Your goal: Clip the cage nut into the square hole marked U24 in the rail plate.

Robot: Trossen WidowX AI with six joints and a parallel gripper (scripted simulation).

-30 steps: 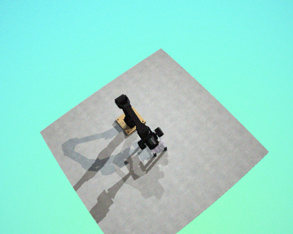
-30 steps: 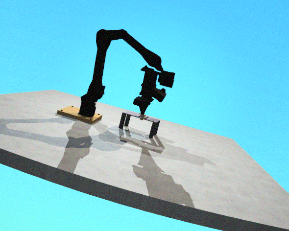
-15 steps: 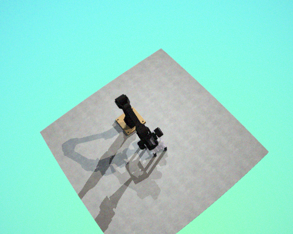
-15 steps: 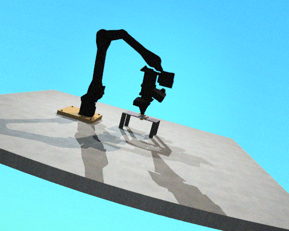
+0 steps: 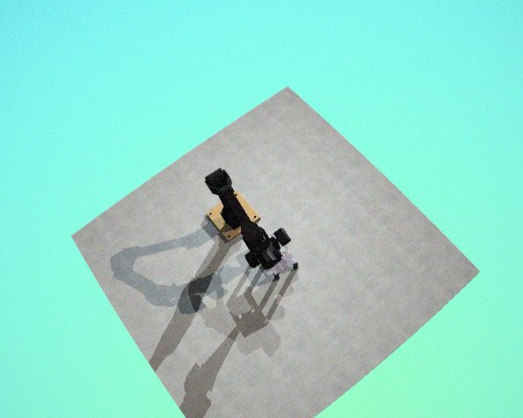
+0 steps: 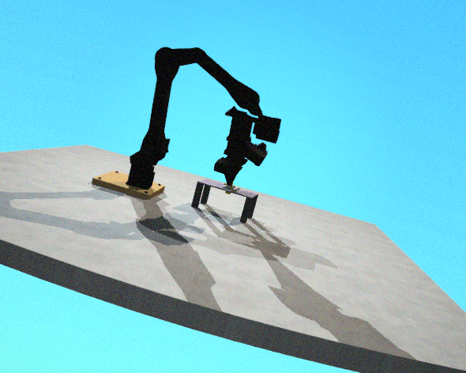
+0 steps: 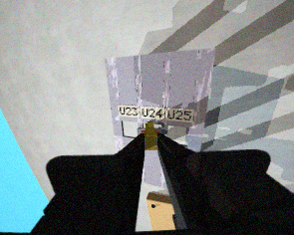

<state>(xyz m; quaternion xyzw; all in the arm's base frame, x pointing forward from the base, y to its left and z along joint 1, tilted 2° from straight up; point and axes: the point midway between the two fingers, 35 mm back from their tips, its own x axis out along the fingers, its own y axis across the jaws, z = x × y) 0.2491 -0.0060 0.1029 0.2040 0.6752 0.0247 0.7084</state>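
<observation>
The cage nut lies 10 mm below my gripper tip.
</observation>
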